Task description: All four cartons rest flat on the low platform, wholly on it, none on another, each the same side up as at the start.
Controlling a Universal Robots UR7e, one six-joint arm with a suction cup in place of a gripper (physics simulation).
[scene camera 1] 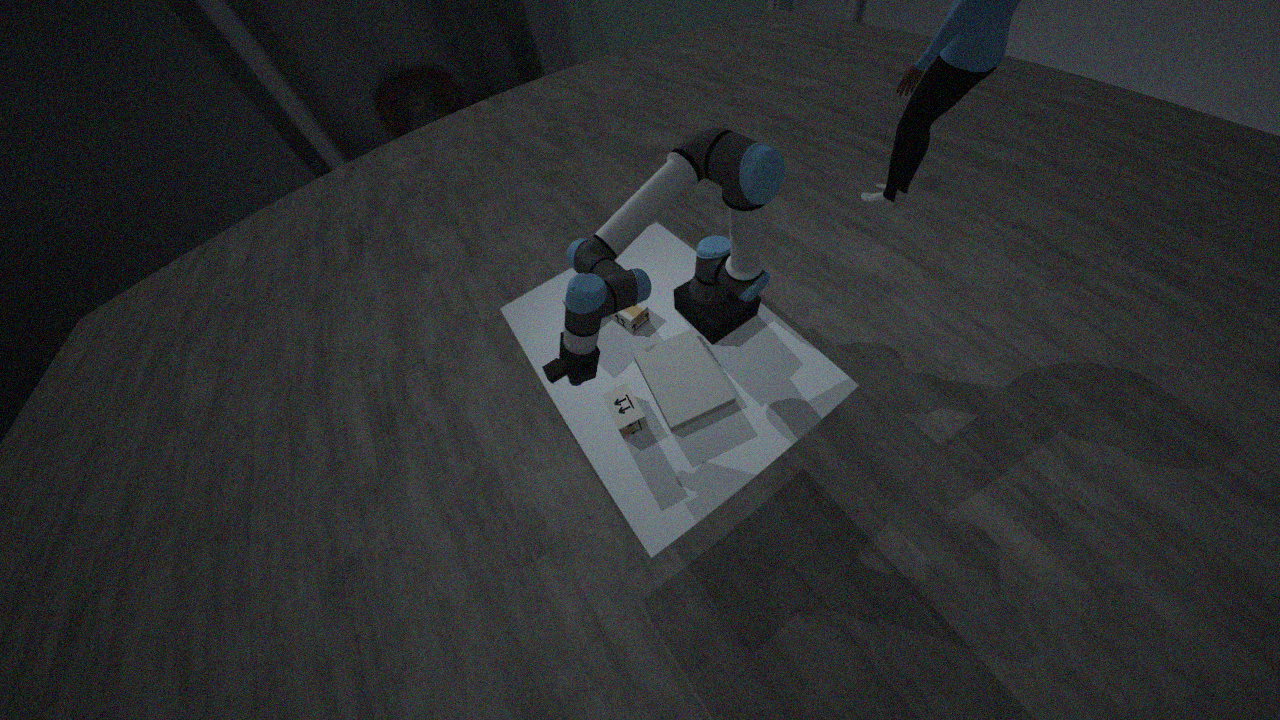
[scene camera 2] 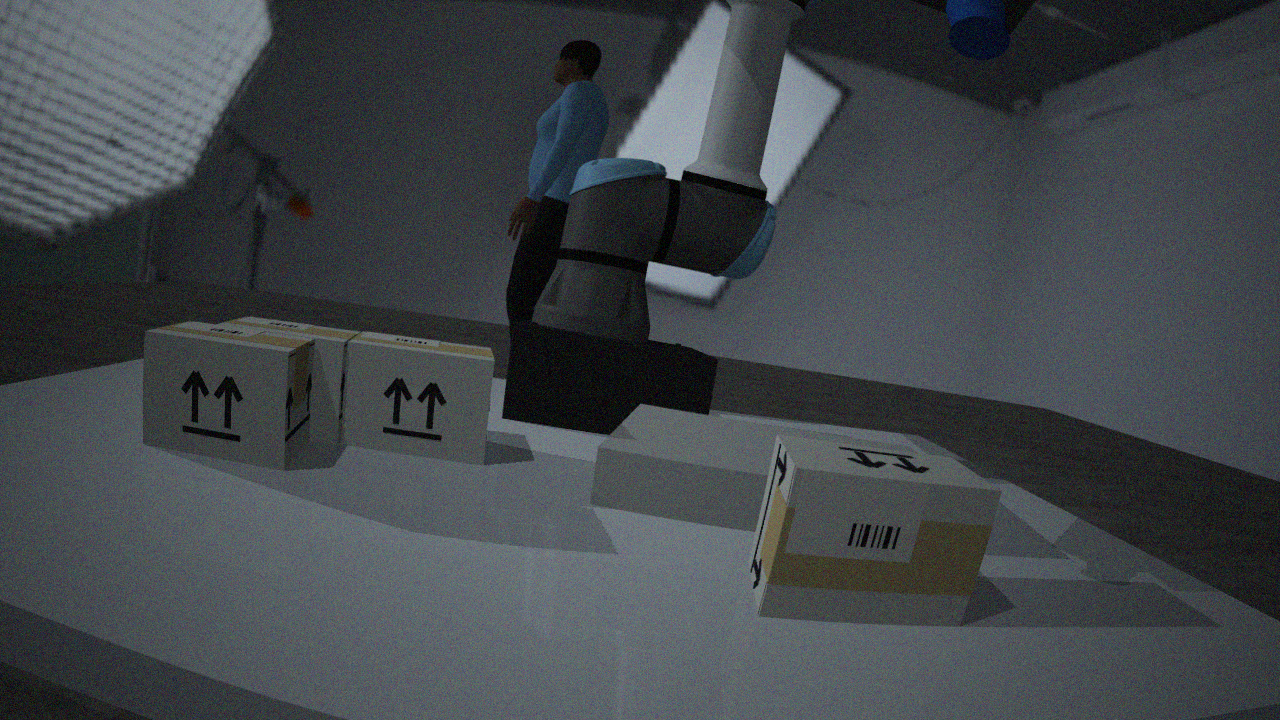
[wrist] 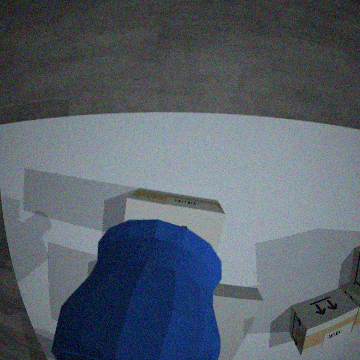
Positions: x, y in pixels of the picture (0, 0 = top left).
Labels:
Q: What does the low grey platform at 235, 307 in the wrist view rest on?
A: The table.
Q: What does my suction cup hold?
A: Nothing.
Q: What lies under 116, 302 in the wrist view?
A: My suction cup.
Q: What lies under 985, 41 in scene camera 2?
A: My suction cup.

